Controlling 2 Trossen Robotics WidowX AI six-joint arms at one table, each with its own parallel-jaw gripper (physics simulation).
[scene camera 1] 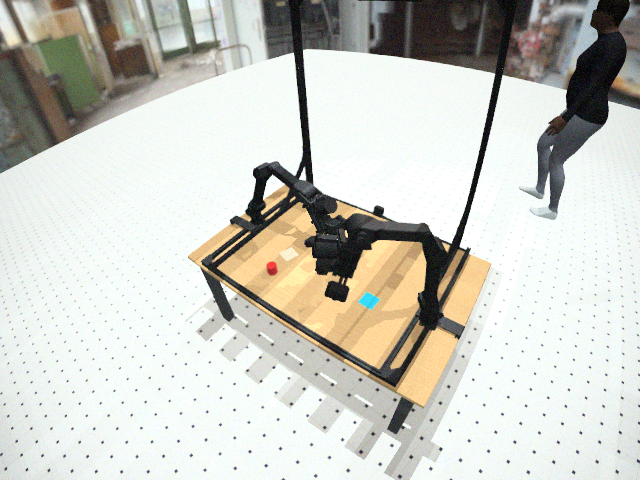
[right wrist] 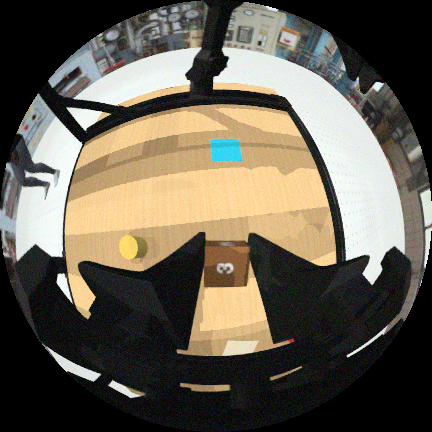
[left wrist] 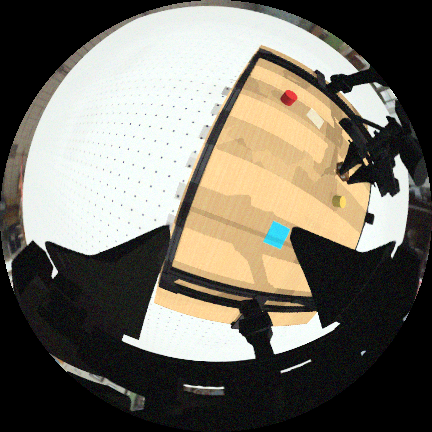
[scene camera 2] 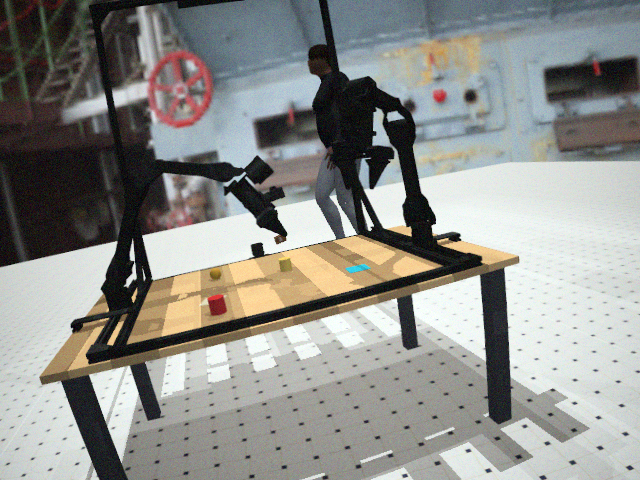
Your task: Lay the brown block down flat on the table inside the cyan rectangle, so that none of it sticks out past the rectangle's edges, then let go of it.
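Where they show: left gripper, between the fingertips: (left wrist: 233, 232) (scene camera 2: 359, 189); right gripper, between the fingertips: (right wrist: 226, 237) (left wrist: 342, 177) (scene camera 2: 286, 235); left arm's base, origin of its link: (scene camera 1: 428, 319) (right wrist: 203, 92) (left wrist: 249, 305) (scene camera 2: 423, 243); right arm's base, origin of its link: (scene camera 1: 257, 221) (left wrist: 329, 89) (scene camera 2: 120, 308).
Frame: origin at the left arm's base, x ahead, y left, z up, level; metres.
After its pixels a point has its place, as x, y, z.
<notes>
The brown block (right wrist: 226, 265) {0.415, -0.161, 0.121} (scene camera 2: 279, 239) {0.425, -0.148, 0.112} (left wrist: 342, 171), marked with a 3, is held between the fingertips of my right gripper (right wrist: 226, 237) {0.398, -0.152, 0.118} (scene camera 2: 281, 237) {0.398, -0.152, 0.118} (left wrist: 342, 177) {0.398, -0.152, 0.118}, above the table and away from the rectangle. In scene camera 1 the block is hidden behind the arms. The cyan rectangle (scene camera 1: 369, 300) {0.236, -0.052, -0.018} (scene camera 2: 357, 268) {0.239, -0.051, -0.018} (left wrist: 276, 235) {0.236, -0.050, -0.018} (right wrist: 226, 150) {0.243, -0.052, -0.018} lies flat on the table, with nothing on it. My left gripper (left wrist: 233, 232) {0.316, 0.112, 0.229} is open and empty, high above the table; it also shows in scene camera 2 (scene camera 2: 366, 186) {0.321, 0.158, 0.236}.
A red cylinder (scene camera 1: 271, 268) {0.658, -0.083, 0.021} (scene camera 2: 217, 304) {0.672, -0.078, 0.009} (left wrist: 288, 97) {0.649, -0.087, 0.019} stands by a cream patch (scene camera 1: 288, 253) {0.640, -0.221, -0.018} (left wrist: 315, 118) {0.634, -0.219, -0.018} (right wrist: 240, 347) {0.629, -0.212, -0.018}. A yellow cylinder (scene camera 2: 285, 264) {0.356, -0.271, 0.004} (left wrist: 339, 201) {0.346, -0.271, 0.018} (right wrist: 133, 247) {0.353, -0.277, 0.020} and a yellow ball (scene camera 2: 215, 273) {0.539, -0.431, 0.006} are on the table (scene camera 1: 305, 289) {0.497, -0.044, -0.019}. A black frame runs along the table's edges.
</notes>
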